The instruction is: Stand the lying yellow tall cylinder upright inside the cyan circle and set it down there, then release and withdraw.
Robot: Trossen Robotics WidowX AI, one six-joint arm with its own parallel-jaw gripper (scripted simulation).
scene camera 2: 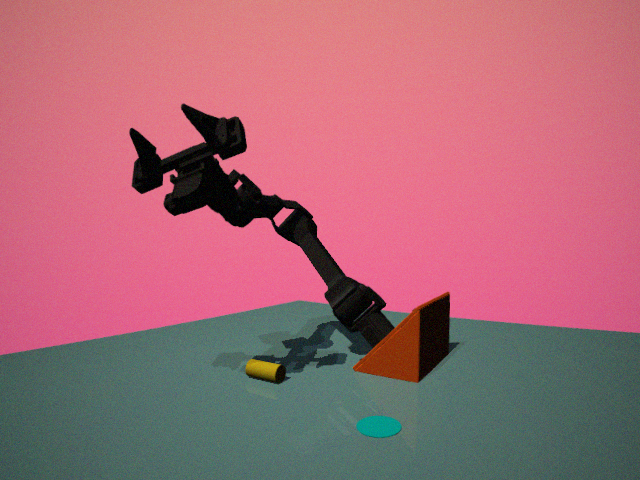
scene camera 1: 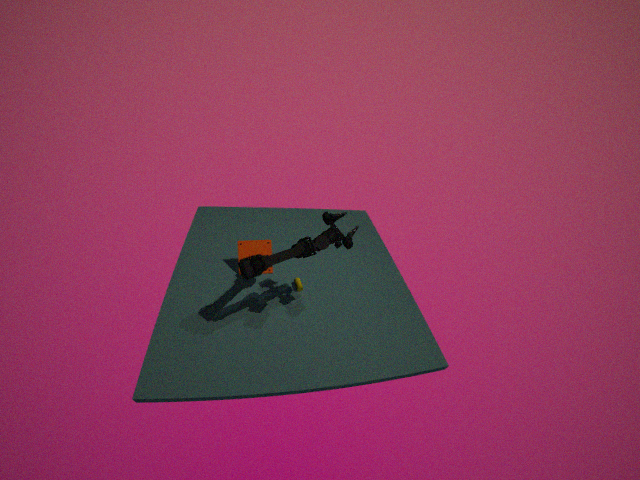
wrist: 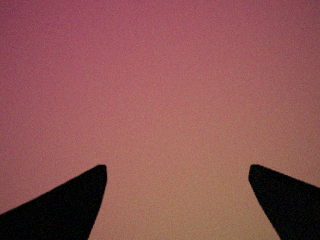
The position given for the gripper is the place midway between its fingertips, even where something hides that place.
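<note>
The gripper (scene camera 2: 155, 117), visible also in the wrist view (wrist: 178, 172), is open and holds nothing. A yellow cylinder (scene camera 2: 263, 370) is present; in the wrist view the cylinder is out of frame. A cyan circle (scene camera 2: 374, 426) is visible too.
</note>
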